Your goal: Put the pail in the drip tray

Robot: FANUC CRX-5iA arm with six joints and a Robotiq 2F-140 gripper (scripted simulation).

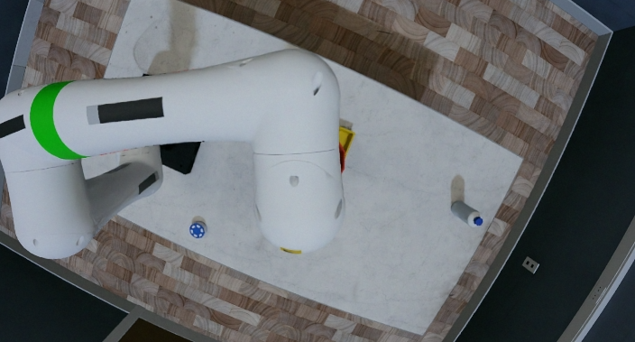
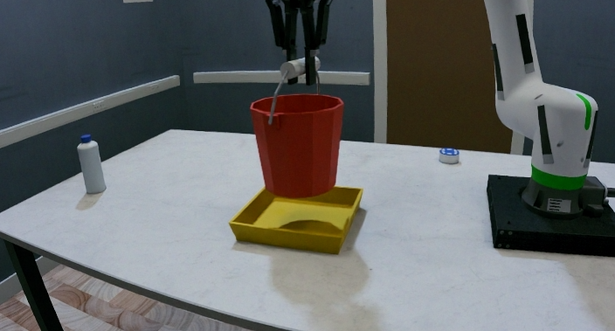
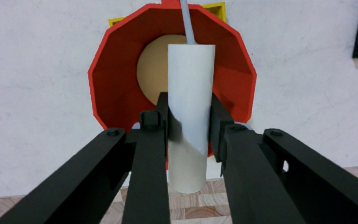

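Now: hand 3 cm above the pail handle. Round my hand: yellow drip tray (31 cm below, 1 cm ahead); then round cap (47 cm to the right, 31 cm below, 30 cm behind); then red pail (9 cm below, 1 cm ahead).
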